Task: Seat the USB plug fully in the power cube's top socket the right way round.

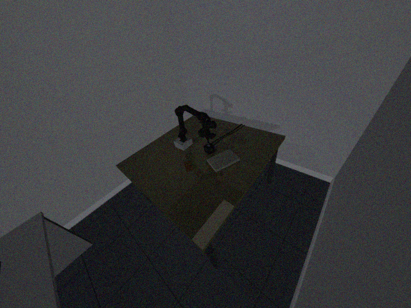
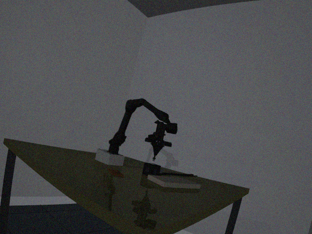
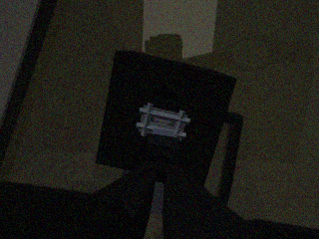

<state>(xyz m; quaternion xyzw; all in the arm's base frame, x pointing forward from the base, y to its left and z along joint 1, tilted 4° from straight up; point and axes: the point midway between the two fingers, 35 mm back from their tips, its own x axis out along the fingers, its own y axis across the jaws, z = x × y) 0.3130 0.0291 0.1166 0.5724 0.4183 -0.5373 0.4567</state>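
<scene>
Now: the dark USB plug 2 cm below my gripper tip. The rest, counted from my gripper tip: small orange card: 8 cm behind, 27 cm to the right, 13 cm below; then pale flat notebook: 20 cm ahead, 7 cm to the right, 12 cm below.
</scene>
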